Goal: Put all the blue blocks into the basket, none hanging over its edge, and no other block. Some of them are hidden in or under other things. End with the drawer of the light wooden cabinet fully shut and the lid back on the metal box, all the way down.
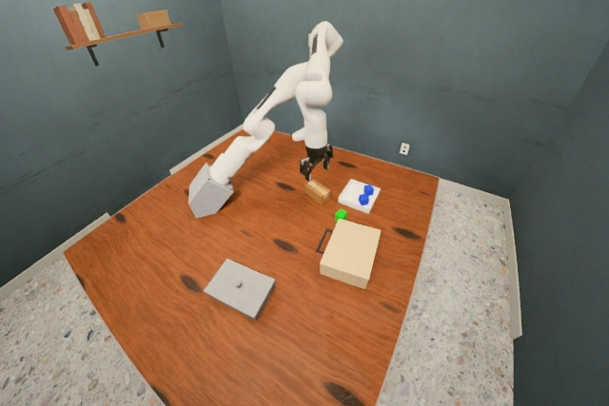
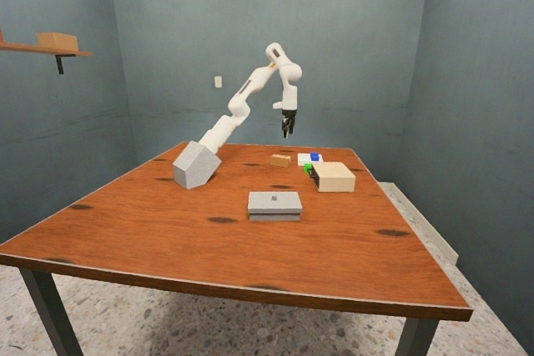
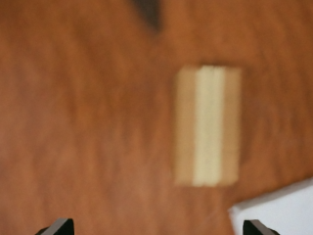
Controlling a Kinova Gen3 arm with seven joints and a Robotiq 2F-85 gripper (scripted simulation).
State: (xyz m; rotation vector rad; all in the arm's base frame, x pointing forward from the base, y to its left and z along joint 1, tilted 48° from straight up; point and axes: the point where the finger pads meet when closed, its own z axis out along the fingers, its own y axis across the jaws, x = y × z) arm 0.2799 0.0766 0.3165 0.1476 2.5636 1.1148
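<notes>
Now: hand 6 cm past the small box, 5 cm to the right of it and 16 cm above it. Round my hand: white basket (8 cm ahead, 18 cm to the left, 18 cm below); then green block (11 cm ahead, 3 cm to the left, 18 cm below); then red block (3 cm behind, 5 cm to the left, 18 cm below).
</notes>
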